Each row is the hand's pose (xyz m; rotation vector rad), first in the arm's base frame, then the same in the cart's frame.
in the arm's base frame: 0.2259 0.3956 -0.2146 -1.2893 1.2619 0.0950
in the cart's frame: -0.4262 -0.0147 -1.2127 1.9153 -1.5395 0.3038
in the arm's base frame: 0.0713 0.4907 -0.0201 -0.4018 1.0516 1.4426
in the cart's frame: -0.4940 0.2290 -1.2953 0.8044 -2.9881 -0.2630
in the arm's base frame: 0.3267 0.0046 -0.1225 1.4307 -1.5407 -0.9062
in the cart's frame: -0.0654 0.0111 -1.0109 -0.3165 -0.8046 0.0100
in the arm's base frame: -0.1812 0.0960 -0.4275 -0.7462 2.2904 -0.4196
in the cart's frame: -0.5675 0.0932 -0.6939 1.2068 -1.2395 1.4754
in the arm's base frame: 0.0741 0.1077 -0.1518 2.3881 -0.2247 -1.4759
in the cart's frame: -0.2981 0.1437 -0.9512 0.2019 -0.7299 -1.2915
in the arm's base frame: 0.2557 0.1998 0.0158 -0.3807 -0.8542 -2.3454
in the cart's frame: -0.1748 0.1536 -1.1841 -1.9085 -1.8772 -0.4533
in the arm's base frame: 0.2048 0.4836 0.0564 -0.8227 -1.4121 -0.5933
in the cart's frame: -0.3749 0.2037 -1.3896 -1.9738 -0.5941 1.2447
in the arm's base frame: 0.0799 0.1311 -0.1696 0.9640 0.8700 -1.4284
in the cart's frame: -0.3182 0.1251 -0.9636 -1.1774 0.0368 -1.8986
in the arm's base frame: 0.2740 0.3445 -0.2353 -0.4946 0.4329 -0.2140
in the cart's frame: -0.3729 -0.0587 -1.1888 -2.3663 1.2511 -0.2411
